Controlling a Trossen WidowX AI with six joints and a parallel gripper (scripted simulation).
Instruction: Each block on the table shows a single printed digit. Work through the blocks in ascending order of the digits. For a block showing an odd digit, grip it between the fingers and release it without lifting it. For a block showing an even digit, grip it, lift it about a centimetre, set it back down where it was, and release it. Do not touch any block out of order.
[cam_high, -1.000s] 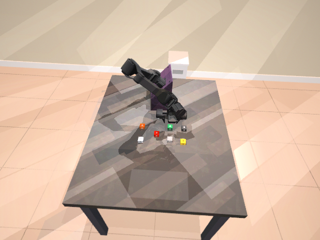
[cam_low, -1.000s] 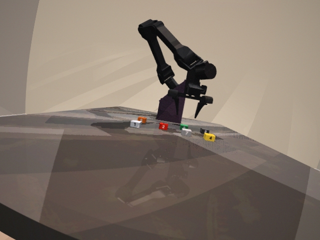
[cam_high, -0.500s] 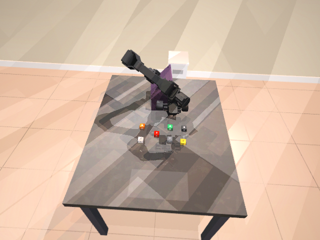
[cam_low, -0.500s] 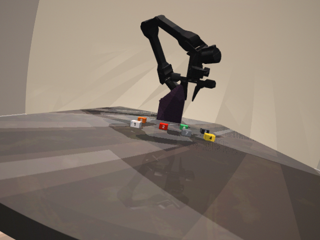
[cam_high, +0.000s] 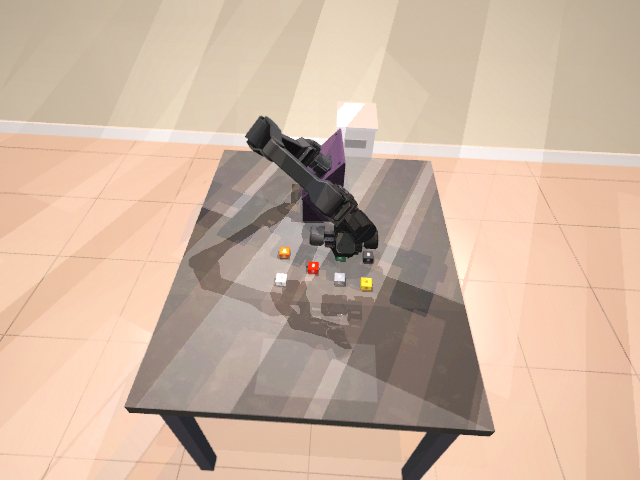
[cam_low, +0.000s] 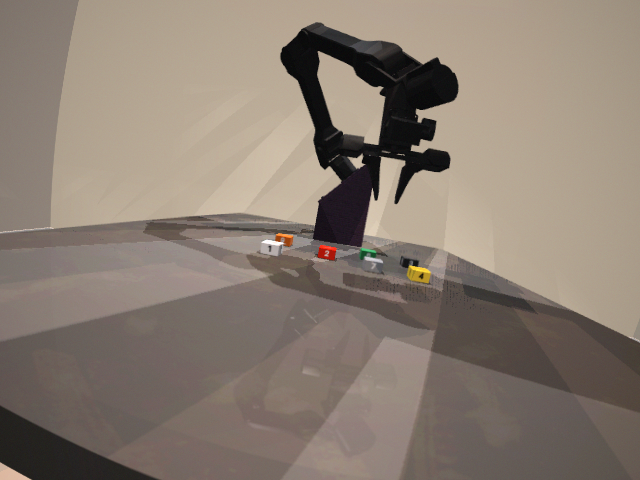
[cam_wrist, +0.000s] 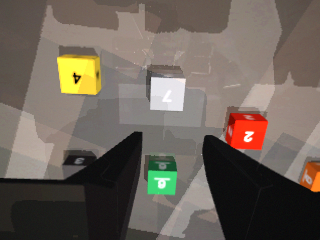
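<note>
Now: the grey block marked 7 110 mm below my gripper tip and 10 mm behind it. The rest, counted from my gripper tip: red block marked 2: 110 mm below, 90 mm to the right, 50 mm behind; then green block: 110 mm below, 110 mm behind; then yellow block marked 4: 110 mm below, 80 mm to the left, 10 mm ahead.
</note>
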